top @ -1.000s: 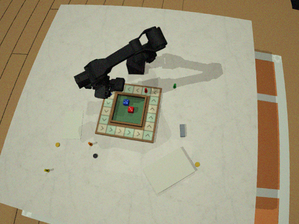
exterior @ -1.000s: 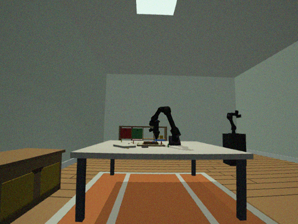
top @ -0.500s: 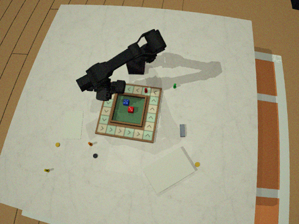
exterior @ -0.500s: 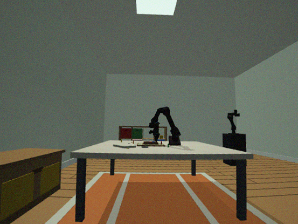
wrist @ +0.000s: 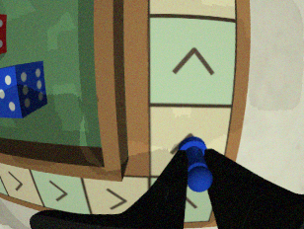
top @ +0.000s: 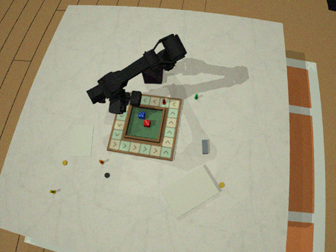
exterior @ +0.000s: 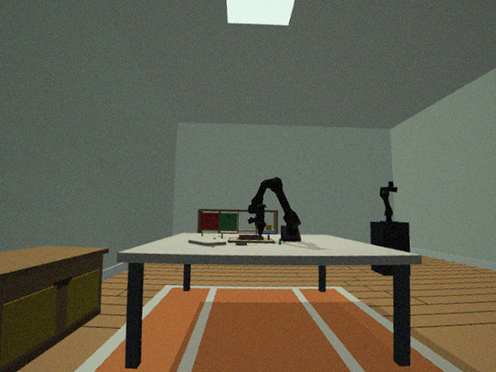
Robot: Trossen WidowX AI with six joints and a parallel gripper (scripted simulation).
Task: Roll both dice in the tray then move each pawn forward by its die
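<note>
Right now the orange pawn is 270 mm ahead of my gripper tip, 30 mm to the right of it and 10 mm below it. From my gripper tip the other things lie so: green tray (70 mm ahead, 120 mm to the left, 20 mm below); blue pawn (10 mm above); red pawn (40 mm behind, 180 mm to the left, 10 mm above).
</note>
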